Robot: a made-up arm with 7 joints.
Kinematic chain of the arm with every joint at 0, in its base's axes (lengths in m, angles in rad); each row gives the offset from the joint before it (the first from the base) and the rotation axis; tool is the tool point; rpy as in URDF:
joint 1: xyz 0 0 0.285 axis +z
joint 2: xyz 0 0 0 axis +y
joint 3: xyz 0 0 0.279 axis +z
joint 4: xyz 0.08 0 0 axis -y
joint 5: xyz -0.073 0 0.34 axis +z
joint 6: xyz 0 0 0 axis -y
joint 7: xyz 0.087 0 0 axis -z
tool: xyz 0 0 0 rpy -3.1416 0 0
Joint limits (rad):
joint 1: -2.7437..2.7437
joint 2: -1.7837..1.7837
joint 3: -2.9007..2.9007
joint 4: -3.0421..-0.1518
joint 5: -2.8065..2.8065
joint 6: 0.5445..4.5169
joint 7: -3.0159..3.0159
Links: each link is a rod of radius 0.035 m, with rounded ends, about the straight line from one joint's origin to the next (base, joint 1, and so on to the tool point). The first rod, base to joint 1, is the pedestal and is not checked.
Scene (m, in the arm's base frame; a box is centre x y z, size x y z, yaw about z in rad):
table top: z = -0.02
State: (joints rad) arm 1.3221 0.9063 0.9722 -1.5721 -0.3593 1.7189 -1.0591
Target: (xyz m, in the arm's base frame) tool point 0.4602 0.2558 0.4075
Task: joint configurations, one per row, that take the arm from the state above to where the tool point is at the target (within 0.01 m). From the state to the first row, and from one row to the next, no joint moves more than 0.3 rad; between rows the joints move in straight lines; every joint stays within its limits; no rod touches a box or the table.
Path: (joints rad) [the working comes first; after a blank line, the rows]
Joints at the target: 0.4071 0.1404 0.1069 -1.9295 -0.3628 1.5336 -1.0591
Straight joint move there: clear.

1: 1.0933 0.7148 0.7559 -1.6615 -0.3602 1.6726 -1.0591
2: 0.8646 0.5234 0.5396 -1.7508 -0.3610 1.6262 -1.0591
3: 0.6358 0.3319 0.3232 -1.8402 -0.3619 1.5799 -1.0591
4: 0.4071 0.1404 0.1069 -1.9295 -0.3628 1.5336 -1.0591

